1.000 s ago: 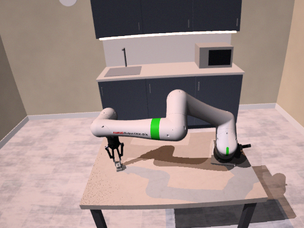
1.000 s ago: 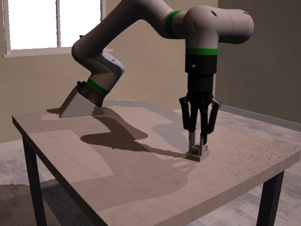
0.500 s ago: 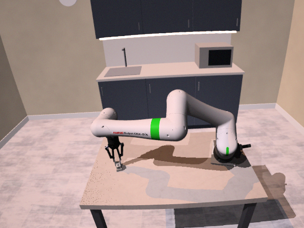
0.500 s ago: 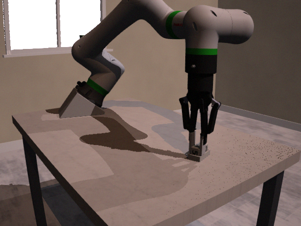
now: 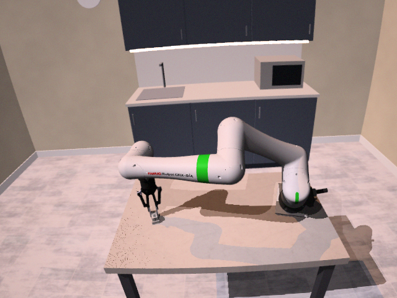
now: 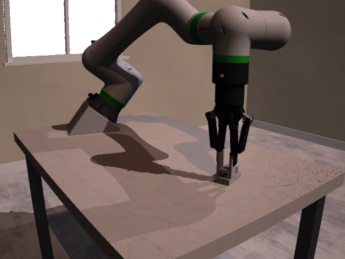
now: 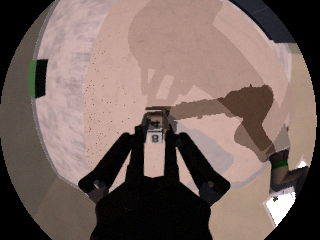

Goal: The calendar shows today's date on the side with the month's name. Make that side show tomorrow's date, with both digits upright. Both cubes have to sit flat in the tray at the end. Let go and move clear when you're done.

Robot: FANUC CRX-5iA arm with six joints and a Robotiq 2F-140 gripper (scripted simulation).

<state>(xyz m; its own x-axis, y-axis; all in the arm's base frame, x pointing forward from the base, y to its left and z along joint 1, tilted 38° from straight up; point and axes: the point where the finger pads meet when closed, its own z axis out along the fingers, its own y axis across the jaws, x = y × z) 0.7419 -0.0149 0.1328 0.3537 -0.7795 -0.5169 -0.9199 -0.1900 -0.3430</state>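
The wooden calendar tray lies 4 cm below my hand, 2 cm to the left of it and 1 cm behind it.
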